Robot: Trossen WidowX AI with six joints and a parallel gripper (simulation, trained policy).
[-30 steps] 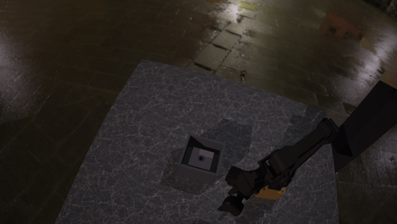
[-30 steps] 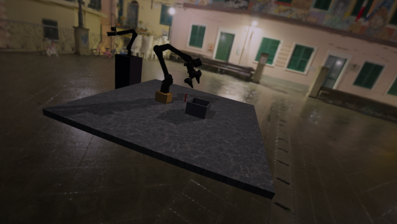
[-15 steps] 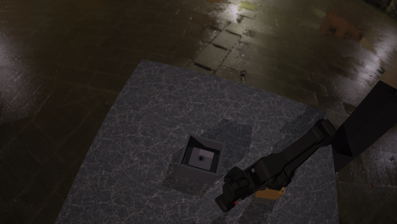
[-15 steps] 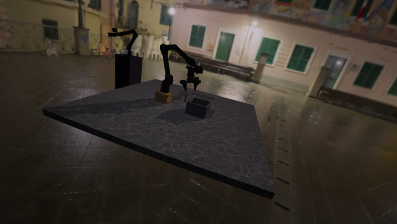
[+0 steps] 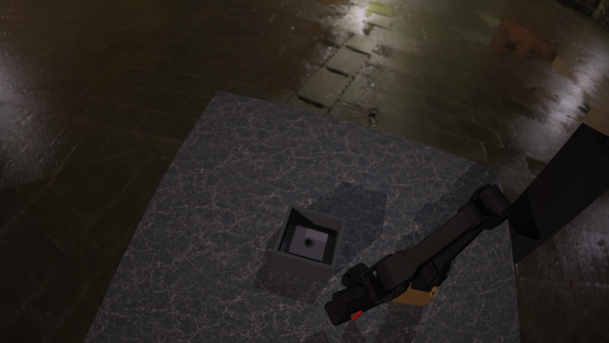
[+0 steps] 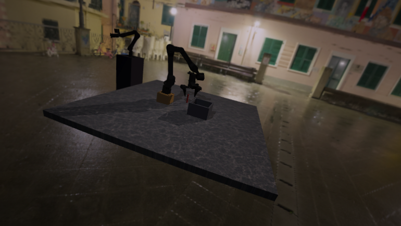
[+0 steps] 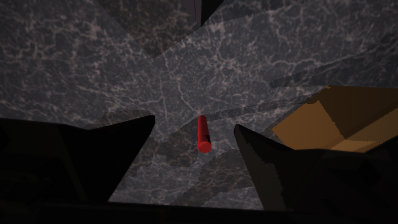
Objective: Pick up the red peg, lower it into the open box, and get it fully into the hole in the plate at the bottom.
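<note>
The red peg is 2 cm behind my gripper tip, 1 cm to the left of it and 2 cm below it. From my gripper tip the other things lie so: dark box (16 cm ahead, 16 cm to the right, 4 cm below); grey plate (16 cm ahead, 16 cm to the right, 2 cm below).
</note>
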